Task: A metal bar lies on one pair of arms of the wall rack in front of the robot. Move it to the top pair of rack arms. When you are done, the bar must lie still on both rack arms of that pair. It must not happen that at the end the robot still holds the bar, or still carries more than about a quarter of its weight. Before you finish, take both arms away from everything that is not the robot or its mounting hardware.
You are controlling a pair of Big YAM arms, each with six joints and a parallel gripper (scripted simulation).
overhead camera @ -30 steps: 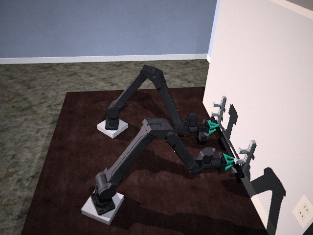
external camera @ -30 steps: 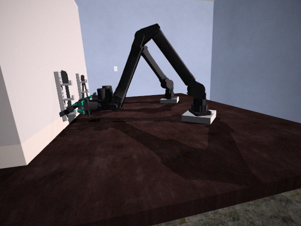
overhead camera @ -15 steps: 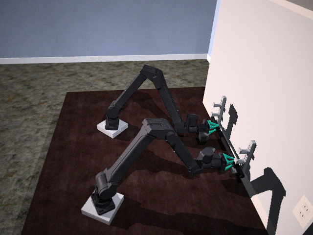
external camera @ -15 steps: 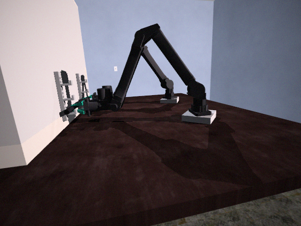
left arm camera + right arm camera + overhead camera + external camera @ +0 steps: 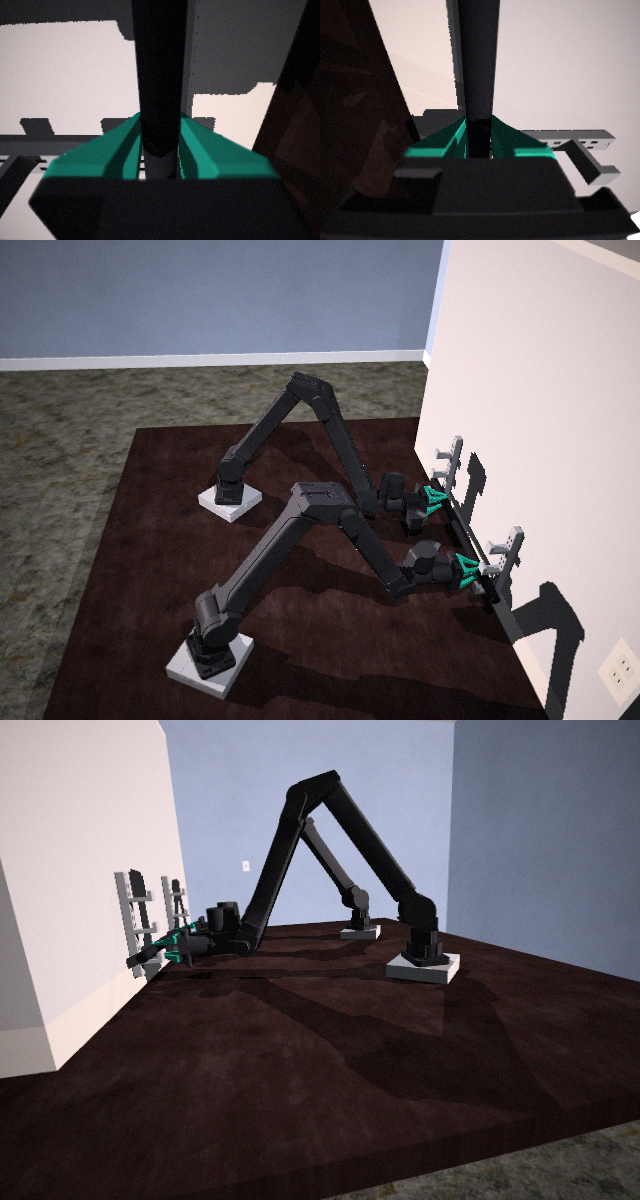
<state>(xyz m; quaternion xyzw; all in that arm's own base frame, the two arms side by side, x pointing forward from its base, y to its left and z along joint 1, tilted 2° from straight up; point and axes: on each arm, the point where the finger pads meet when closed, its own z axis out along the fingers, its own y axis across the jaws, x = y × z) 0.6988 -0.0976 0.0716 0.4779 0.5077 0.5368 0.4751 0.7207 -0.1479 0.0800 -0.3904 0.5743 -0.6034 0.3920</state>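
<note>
Now: the dark metal bar 1 cm behind my right hand and 15 cm to the left of it. From my right hand the other things lie so: white wall 18 cm ahead, 13 cm to the left, 36 cm above.
</note>
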